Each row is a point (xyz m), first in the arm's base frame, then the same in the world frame.
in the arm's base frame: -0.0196 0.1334 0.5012
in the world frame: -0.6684 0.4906 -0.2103
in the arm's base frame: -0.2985 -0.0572 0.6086
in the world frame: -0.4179 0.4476 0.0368
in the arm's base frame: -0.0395 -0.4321 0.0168
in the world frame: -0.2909 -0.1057 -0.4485
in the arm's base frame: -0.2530 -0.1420 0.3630
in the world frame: -0.4233 0.2167 -0.0906
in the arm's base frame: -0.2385 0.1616 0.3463
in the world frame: -0.7153 0.2866 -0.0403
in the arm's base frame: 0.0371 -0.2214 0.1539
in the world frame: -0.4547 0.0994 -0.4362
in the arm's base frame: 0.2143 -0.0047 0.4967
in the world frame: -0.5716 0.5255 -0.4617
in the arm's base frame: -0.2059 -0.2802 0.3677
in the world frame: -0.2985 0.1996 -0.1646
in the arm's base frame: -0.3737 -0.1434 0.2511
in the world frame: -0.4417 0.0757 -0.0078
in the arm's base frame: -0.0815 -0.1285 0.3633
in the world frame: -0.4588 0.2760 -0.2482
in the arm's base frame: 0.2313 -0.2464 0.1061
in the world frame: -0.4726 0.1121 -0.6366
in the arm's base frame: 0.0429 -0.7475 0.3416
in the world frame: 0.0980 0.1326 -0.5099
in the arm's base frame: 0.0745 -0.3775 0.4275
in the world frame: -0.2256 0.3188 -0.4332
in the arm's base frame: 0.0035 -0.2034 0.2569
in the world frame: -0.4341 0.1869 -0.3731
